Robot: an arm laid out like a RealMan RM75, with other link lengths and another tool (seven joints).
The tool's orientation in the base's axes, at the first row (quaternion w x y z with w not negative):
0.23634 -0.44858 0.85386 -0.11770
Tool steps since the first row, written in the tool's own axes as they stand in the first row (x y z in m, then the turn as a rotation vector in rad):
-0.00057 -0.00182 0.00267 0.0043 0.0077 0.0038
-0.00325 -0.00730 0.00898 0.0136 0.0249 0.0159
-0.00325 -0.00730 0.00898 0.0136 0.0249 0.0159
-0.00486 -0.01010 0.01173 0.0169 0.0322 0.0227
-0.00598 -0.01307 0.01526 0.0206 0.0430 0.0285
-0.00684 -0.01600 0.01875 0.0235 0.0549 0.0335
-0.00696 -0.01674 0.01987 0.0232 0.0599 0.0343
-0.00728 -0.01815 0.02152 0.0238 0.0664 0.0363
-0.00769 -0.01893 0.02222 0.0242 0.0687 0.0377
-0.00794 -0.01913 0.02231 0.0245 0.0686 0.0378
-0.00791 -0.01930 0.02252 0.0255 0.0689 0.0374
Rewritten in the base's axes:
0.00293 -0.00054 -0.00138 -0.0056 0.0009 -0.0077
0.01134 -0.00139 -0.00374 -0.0162 0.0032 -0.0280
0.01134 -0.00139 -0.00374 -0.0162 0.0032 -0.0280
0.01551 -0.00163 -0.00447 -0.0195 0.0047 -0.0379
0.01996 -0.00237 -0.00595 -0.0260 0.0079 -0.0484
0.02424 -0.00329 -0.00749 -0.0334 0.0123 -0.0585
0.02539 -0.00360 -0.00811 -0.0364 0.0154 -0.0612
0.02739 -0.00412 -0.00885 -0.0403 0.0187 -0.0658
0.02850 -0.00422 -0.00901 -0.0414 0.0197 -0.0680
0.02881 -0.00413 -0.00893 -0.0414 0.0194 -0.0682
0.02902 -0.00425 -0.00905 -0.0423 0.0187 -0.0682

